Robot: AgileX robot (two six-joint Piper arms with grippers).
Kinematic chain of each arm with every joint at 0, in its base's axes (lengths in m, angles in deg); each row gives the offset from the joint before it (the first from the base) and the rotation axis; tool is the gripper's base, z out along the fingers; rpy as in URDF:
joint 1: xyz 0 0 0.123 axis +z
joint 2: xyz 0 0 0 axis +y
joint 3: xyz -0.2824 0 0.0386 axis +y
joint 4: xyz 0.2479 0 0.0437 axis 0.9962 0 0.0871
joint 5: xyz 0 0 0 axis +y
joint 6: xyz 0.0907 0 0.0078 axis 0.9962 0 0.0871
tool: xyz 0 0 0 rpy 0 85 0
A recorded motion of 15 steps. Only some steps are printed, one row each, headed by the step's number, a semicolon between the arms.
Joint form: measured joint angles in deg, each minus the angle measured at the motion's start. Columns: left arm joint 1, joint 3, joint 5, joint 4, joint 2, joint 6; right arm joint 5, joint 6, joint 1, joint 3, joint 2, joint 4.
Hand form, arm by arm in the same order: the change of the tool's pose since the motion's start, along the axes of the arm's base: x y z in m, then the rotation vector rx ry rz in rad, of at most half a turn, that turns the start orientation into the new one. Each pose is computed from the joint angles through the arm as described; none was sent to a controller.
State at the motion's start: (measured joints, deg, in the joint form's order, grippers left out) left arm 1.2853 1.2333 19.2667 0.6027 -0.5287 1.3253; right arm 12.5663 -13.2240 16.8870 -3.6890 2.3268 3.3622
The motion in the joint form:
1: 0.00 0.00 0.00 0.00 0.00 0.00; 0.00 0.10 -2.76 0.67 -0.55 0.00
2: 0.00 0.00 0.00 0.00 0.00 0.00; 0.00 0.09 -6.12 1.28 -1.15 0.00
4: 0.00 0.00 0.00 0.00 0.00 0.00; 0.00 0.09 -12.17 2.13 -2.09 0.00
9: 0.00 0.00 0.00 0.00 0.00 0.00; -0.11 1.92 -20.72 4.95 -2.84 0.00
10: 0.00 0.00 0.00 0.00 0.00 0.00; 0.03 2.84 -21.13 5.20 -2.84 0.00
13: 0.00 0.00 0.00 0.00 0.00 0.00; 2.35 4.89 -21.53 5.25 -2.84 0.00
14: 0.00 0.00 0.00 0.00 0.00 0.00; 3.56 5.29 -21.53 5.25 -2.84 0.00
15: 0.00 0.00 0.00 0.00 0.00 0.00; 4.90 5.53 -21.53 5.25 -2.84 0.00
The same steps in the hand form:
1: 0.0000 0.0000 0.0000 0.0000 0.0000 0.0000; 0.0004 -0.0027 -0.0034 0.0011 0.0025 -0.0484
2: 0.0000 0.0000 0.0000 0.0000 0.0000 0.0000; 0.0007 -0.0060 -0.0064 0.0010 0.0026 -0.1070
4: 0.0000 0.0000 0.0000 0.0000 0.0000 0.0000; 0.0009 -0.0119 -0.0105 0.0014 0.0010 -0.2126
9: 0.0000 0.0000 0.0000 0.0000 0.0000 0.0000; 0.0019 -0.0202 -0.0262 0.0292 0.0391 -0.3659
10: 0.0000 0.0000 0.0000 0.0000 0.0000 0.0000; 0.0019 -0.0205 -0.0279 0.0445 0.0478 -0.3750
13: 0.0000 0.0000 0.0000 0.0000 0.0000 0.0000; 0.0013 -0.0207 -0.0319 0.0752 0.0932 -0.3856
14: 0.0000 0.0000 0.0000 0.0000 0.0000 0.0000; 0.0009 -0.0205 -0.0337 0.0796 0.1152 -0.3862
15: 0.0000 0.0000 0.0000 0.0000 0.0000 0.0000; 0.0005 -0.0204 -0.0358 0.0809 0.1390 -0.3865

